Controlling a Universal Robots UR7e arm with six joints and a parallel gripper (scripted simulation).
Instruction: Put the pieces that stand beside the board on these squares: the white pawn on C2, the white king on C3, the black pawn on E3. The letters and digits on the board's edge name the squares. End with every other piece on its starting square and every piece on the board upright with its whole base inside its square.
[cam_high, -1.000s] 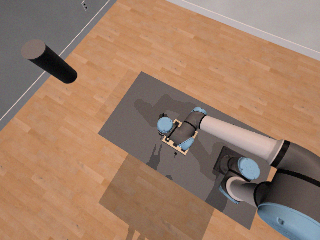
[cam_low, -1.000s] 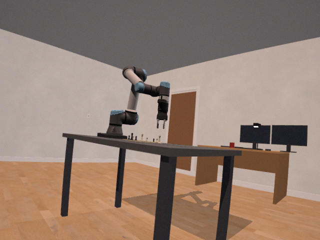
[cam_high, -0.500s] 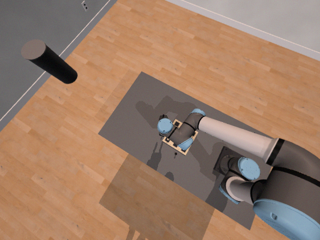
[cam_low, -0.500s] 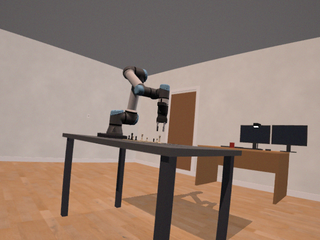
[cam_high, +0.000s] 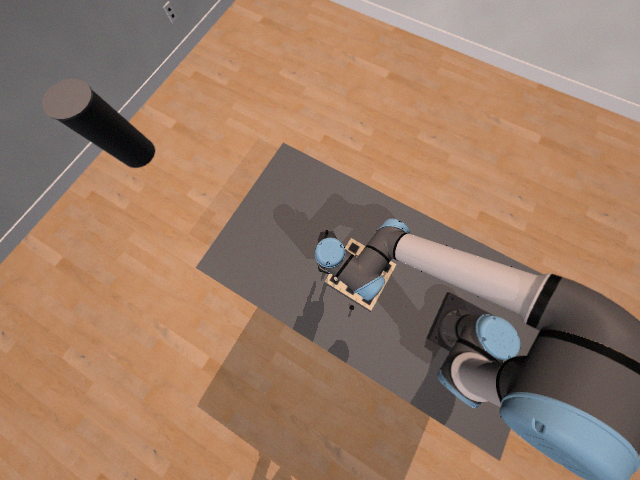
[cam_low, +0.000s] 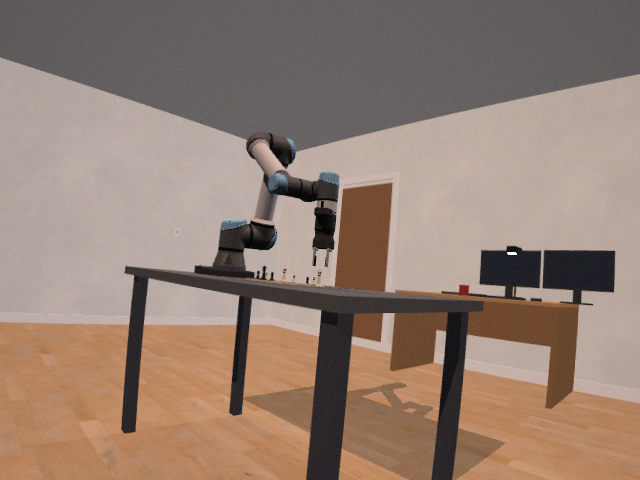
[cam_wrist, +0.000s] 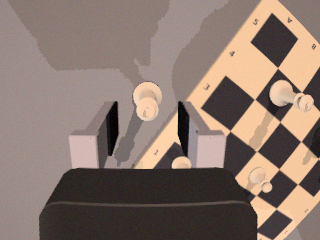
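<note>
Now: hand 6 cm above the white piece. Round my hand: chessboard (14 cm behind, 1 cm to the right, 9 cm below); large black piece (19 cm behind, 8 cm to the right, 6 cm below).
</note>
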